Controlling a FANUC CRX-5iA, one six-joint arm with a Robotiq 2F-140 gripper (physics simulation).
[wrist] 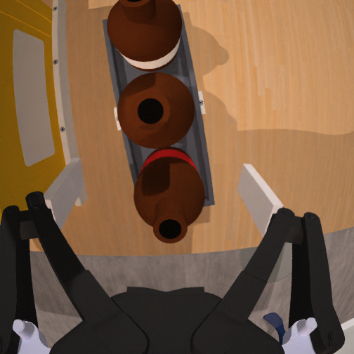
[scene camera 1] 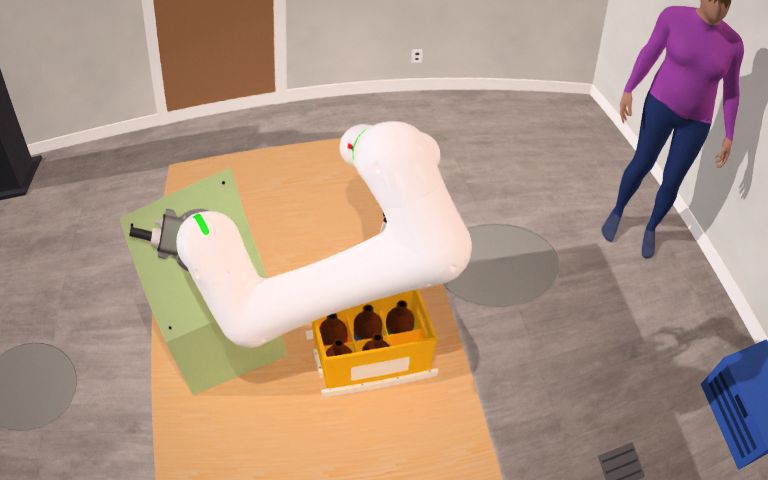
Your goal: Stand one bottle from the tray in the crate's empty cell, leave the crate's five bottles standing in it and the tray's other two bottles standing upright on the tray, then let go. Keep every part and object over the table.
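In the wrist view three brown bottles stand upright in a row on a narrow dark grey tray [wrist: 200, 145]: a white-banded bottle [wrist: 145, 30] at the top, a middle bottle [wrist: 177, 122] and a red-banded bottle [wrist: 167, 195] nearest my gripper. My gripper [wrist: 161, 174] is open and empty, above the tray, its fingers wide apart either side of the red-banded bottle's column. The yellow crate [scene camera 1: 419, 362] [wrist: 22, 187] holds three bottles in its back row and two in front; its front right cell [scene camera 1: 406, 338] is empty. The arm hides the tray and gripper in the scene view.
A green block [scene camera 1: 203, 367] stands left of the crate, under the arm's elbow. White strips [scene camera 1: 379, 383] [wrist: 62, 105] border the crate on the wooden table [scene camera 1: 317, 435]. Small white brackets [wrist: 201, 102] hold the tray's sides. A person [scene camera 1: 688, 62] stands beyond the table at right.
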